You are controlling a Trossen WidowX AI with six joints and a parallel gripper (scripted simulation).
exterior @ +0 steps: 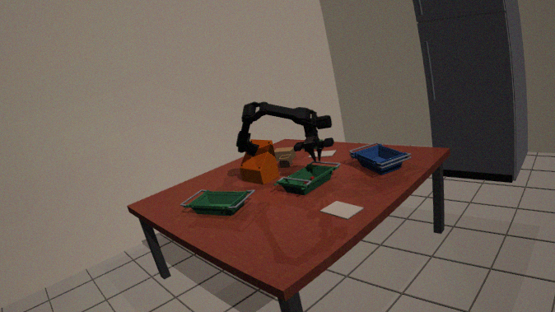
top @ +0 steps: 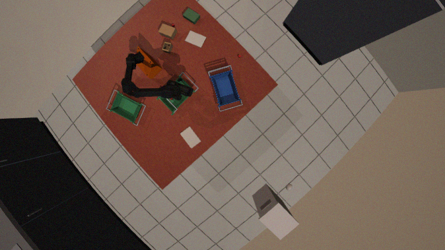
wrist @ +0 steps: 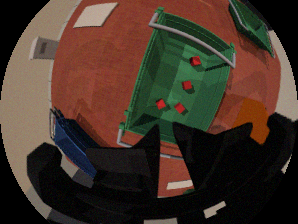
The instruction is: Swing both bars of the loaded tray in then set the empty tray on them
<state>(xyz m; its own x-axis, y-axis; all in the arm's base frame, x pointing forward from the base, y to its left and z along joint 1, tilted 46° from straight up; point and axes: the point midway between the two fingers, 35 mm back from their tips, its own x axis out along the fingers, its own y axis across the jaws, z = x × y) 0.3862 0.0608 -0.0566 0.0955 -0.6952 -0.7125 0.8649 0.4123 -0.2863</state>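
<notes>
The green tray is 46 cm to the right of my gripper tip, 22 cm behind it and 6 cm below it. Round my gripper tip: tan box (48 cm behind, 20 cm to the left, 7 cm below); green block (46 cm behind, 43 cm to the left, 8 cm below).
</notes>
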